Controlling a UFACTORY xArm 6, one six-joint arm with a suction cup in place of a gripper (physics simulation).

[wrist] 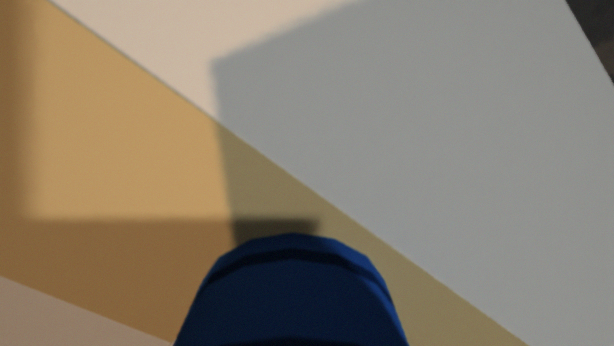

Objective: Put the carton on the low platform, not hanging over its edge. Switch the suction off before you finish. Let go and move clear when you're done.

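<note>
The carton (125,125) (450,125) fills most of the wrist view. Its face is pale, with a broad tan band running diagonally across it, and shadows fall over both. My blue suction cup (295,250) is at the bottom centre, its visible end over the tan band and against the carton's face. It looks pressed short and holding on the carton; the contact itself is hidden beneath the cup. The low platform cannot be made out in this view.
Past the carton's straight edge at the top right, a dark surface shows with a dim brownish patch. Another pale part of the carton shows at the lower left, beyond the tan band.
</note>
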